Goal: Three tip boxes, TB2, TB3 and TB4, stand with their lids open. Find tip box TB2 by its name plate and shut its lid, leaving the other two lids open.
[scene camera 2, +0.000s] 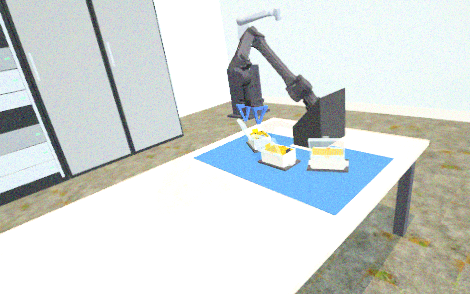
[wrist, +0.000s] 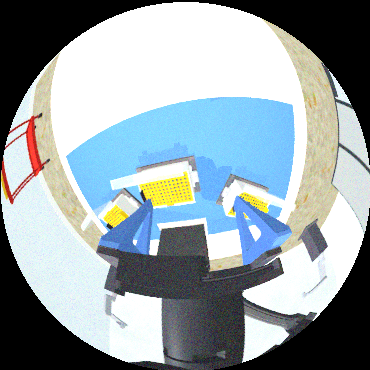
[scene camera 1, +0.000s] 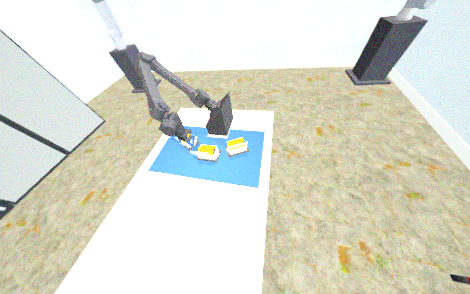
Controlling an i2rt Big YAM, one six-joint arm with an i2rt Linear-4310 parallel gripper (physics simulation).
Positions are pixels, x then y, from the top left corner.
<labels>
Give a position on a clear lid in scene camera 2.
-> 325, 147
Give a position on a clear lid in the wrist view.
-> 174, 170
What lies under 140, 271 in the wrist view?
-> My gripper.
</labels>
